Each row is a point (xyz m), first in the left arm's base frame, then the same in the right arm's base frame.
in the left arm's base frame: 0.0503 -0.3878 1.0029
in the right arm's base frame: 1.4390 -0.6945 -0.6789
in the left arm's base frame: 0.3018 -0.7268 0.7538
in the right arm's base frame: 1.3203 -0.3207 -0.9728
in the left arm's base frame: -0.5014 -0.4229 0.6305
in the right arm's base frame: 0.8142 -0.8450 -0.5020
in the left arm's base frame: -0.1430 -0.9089 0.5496
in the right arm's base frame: 0.8299 -0.4976 -1.0023
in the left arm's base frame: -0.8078 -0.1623 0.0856
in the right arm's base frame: 0.3324 -0.7169 -0.0436
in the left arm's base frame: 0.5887 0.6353 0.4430
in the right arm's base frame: 1.7561 0.0167 0.3427
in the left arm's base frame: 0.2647 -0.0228 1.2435
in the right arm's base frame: 1.8652 -0.7225 -0.4450
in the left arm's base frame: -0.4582 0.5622 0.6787
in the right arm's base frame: 1.2070 -0.9063 0.4016
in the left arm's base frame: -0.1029 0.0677 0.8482
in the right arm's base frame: 1.3875 -0.7301 -0.1779
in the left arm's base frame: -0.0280 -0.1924 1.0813
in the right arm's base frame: 1.5068 -0.8170 -0.5032
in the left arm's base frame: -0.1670 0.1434 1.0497
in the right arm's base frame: 1.5077 -0.9182 -0.1527
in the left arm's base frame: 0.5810 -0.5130 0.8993
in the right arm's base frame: 1.6735 -0.2274 -0.8657
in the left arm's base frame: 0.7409 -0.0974 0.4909
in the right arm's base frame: 1.6412 0.1408 -0.3878
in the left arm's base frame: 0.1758 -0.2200 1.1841
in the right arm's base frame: 1.7004 -0.7354 -0.5967
